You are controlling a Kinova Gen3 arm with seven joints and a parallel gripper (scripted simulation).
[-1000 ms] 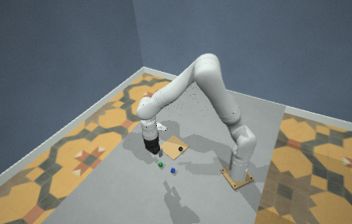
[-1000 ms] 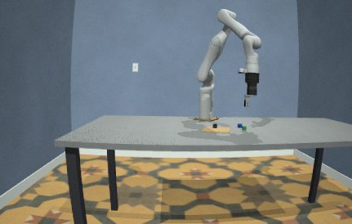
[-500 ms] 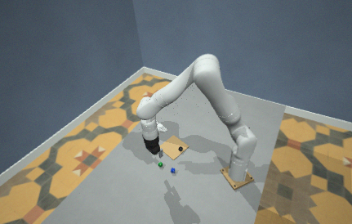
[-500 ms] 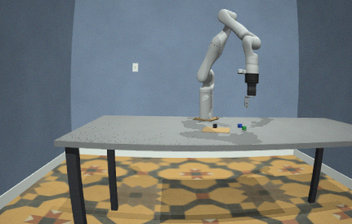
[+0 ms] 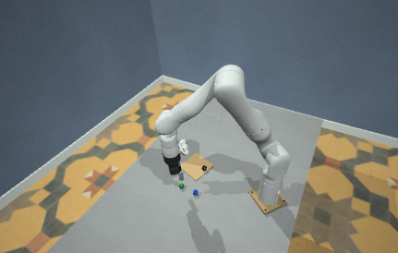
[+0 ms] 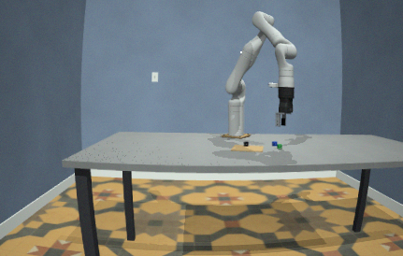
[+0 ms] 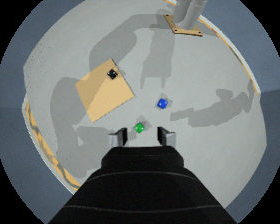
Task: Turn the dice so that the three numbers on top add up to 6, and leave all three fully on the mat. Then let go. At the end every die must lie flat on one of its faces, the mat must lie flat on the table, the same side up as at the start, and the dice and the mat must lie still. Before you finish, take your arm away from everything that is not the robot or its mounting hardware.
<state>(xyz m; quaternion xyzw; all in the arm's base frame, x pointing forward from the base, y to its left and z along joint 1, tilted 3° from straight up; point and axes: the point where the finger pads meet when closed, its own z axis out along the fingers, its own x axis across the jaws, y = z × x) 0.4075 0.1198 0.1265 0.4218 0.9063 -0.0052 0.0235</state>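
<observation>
Now: hand 1 cm short of the green die and 11 cm above it. Also, from my hand: black die: 6 cm behind, 15 cm to the right, 11 cm below; then blue die: 8 cm behind, 11 cm below; then tan mat: 1 cm behind, 15 cm to the right, 12 cm below.
</observation>
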